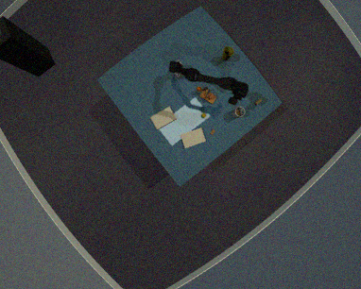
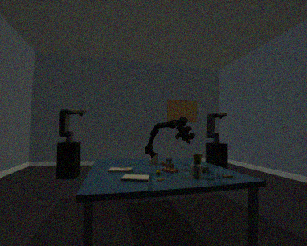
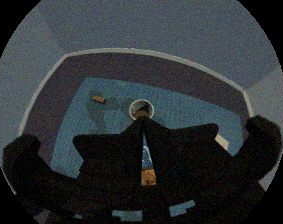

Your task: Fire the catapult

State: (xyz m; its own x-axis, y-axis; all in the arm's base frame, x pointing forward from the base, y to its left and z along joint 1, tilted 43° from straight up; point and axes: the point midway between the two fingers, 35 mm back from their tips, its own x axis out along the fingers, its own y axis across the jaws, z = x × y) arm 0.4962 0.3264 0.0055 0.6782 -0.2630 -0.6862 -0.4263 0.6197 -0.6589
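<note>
Right now my gripper tip is 280 mm past the orange ball, 180 mm to the left of it and 200 mm above it. The rest, counted from my gripper tip: orange catapult (220 mm behind, 140 mm to the right, 210 mm below); grey cube (110 mm behind, 170 mm to the left, 240 mm below); white mug (80 mm ahead, 20 mm to the left, 230 mm below).
</note>
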